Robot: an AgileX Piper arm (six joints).
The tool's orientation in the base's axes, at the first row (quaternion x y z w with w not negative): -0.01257, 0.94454, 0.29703, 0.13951
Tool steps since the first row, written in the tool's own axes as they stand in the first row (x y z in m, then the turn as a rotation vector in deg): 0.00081, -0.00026, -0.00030, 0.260, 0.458, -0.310; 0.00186, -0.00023, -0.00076, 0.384, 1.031, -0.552; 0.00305, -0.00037, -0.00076, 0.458, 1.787, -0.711; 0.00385, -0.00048, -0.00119, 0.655, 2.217, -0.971; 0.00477, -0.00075, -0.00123, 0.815, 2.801, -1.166; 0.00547, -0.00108, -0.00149, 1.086, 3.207, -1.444; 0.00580, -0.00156, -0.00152, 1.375, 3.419, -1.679
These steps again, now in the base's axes. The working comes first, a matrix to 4 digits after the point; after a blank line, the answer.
The tool's axes in the first row as the columns of a matrix, in the base's axes (used below as rounded here):
-0.9608, -0.1066, 0.2561
0.0591, 0.8232, 0.5646
-0.2710, 0.5576, -0.7846

-0.00083, -0.00034, -0.00013, -0.378, 0.217, 0.428; -0.00196, -0.00051, -0.00004, -0.620, 0.560, 0.904; -0.00309, -0.00055, -0.00044, -0.813, 1.097, 1.430; -0.00395, -0.00084, -0.00038, -1.114, 1.316, 1.821; -0.00482, -0.00103, -0.00075, -1.380, 1.696, 2.256; -0.00552, -0.00141, -0.00092, -1.755, 1.889, 2.627; -0.00580, -0.00180, -0.00125, -2.116, 1.948, 2.851
